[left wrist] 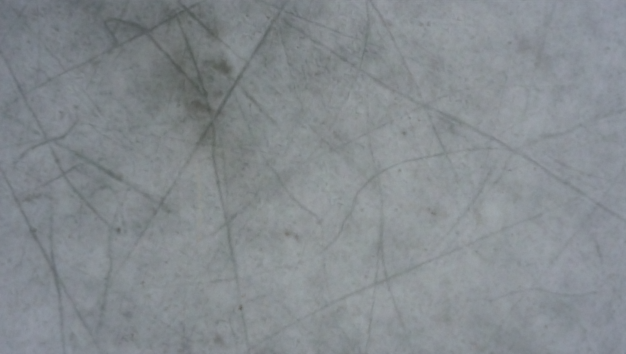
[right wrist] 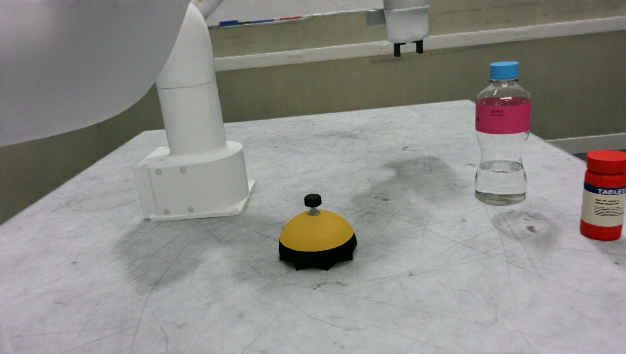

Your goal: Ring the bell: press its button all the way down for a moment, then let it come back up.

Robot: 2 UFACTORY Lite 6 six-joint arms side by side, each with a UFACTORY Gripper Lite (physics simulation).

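Places are measured from the left arm's base along level axes (x right, y ahead, z up), in metres.
Pixels of known places: left end effector, tool point: (right wrist: 408,49); left arm's base, origin of the base link: (right wrist: 208,200).
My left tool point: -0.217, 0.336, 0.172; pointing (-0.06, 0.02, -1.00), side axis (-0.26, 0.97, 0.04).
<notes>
For each thing: its top centre in the pictures, then the offset to it from my left tool point, as dx, dy, dz. Level surfaces: height alone.
- yellow dome, middle of its top: (right wrist: 312,195) +0.404, -0.167, -0.106
- black button, middle of its top: (right wrist: 312,195) +0.404, -0.167, -0.106
- grey scratched table top, its level: dz -0.172
- clear bottle, middle of its top: (right wrist: 504,63) +0.294, +0.064, -0.004
- red tablet jar, middle of its top: (right wrist: 608,155) +0.408, +0.127, -0.087
The bell shows in the right wrist view, near the middle of the table, with a yellow dome (right wrist: 316,232), a black scalloped base and a black button (right wrist: 312,200) raised on a grey stem. It stands upright with nothing touching the button. My left gripper (right wrist: 408,50) shows small at the top of the right wrist view, high above the table and apart from the bell. Its two black fingers stand apart, open and empty. My right gripper's fingers do not show. The bell does not show in the left wrist view, where the grey scratched table top (left wrist: 320,175) appears.
The left arm's white base (right wrist: 195,187) stands behind and left of the bell. A clear bottle (right wrist: 502,117) with a blue cap and pink label stands at the right. A red tablet jar (right wrist: 602,200) stands at the right edge. A large white rounded shape (right wrist: 75,65) covers the upper left.
</notes>
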